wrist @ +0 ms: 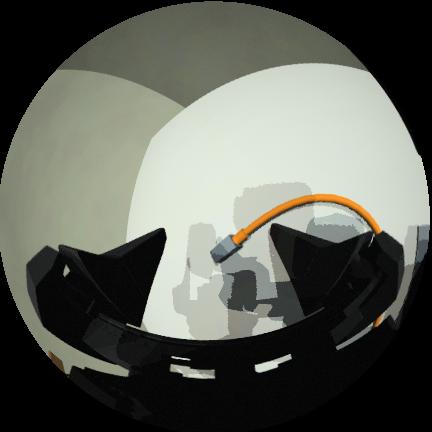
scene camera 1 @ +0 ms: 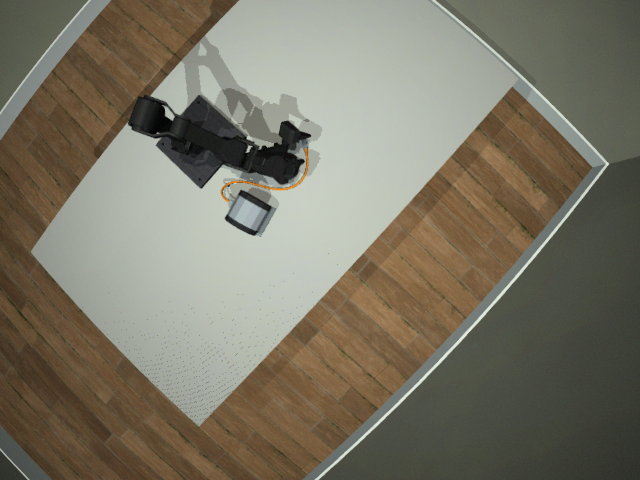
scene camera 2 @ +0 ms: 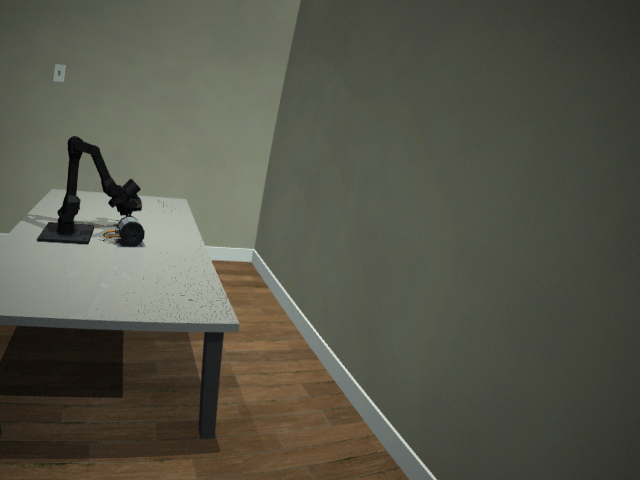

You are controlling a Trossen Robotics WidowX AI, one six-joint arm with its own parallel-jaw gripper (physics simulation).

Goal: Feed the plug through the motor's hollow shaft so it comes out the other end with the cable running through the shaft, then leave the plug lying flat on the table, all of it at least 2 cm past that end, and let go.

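Pixels of known places: gripper, fingertip midpoint: (wrist: 218, 231) (scene camera 1: 307, 148); arm's base, link origin: (scene camera 1: 194, 144) (scene camera 2: 65, 232).
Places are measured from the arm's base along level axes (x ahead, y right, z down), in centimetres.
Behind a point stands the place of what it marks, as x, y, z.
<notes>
The grey plug (wrist: 224, 250) {25.2, -23.8, 0.2} lies on the table between my open fingertips in the wrist view, slanted and apart from both. The orange cable (scene camera 1: 307, 164) {30.2, -20.4, 0.9} (scene camera 2: 110, 233) {20.3, 4.6, -3.5} (wrist: 320, 198) {31.9, -16.9, 1.0} runs from it in a bend to the upper-left side of the motor (scene camera 1: 250, 212) {30.1, 1.0, -8.4} (scene camera 2: 131, 231) {29.3, 7.1, -5.0}. The motor is a silver cylinder with black ends, lying on its side. The plug is outside it; its shaft opening cannot be made out. My gripper (scene camera 1: 306, 148) {27.1, -23.6, -1.8} (wrist: 218, 231) {27.1, -23.6, -1.8} is wide open and empty, low over the table around the plug, up and right of the motor in scene camera 1.
The arm's dark base plate (scene camera 1: 200, 178) {9.4, 5.9, 0.0} (scene camera 2: 51, 238) {-4.2, 7.9, 0.4} stands on the pale table (scene camera 1: 170, 258) {19.7, 31.2, 1.6} (scene camera 2: 77, 289) {15.0, 49.8, 1.6}, left of the motor. The table's long edge is to the right in scene camera 1, with wooden floor (scene camera 1: 413, 258) beyond. The cable loops between the base plate and the motor.
</notes>
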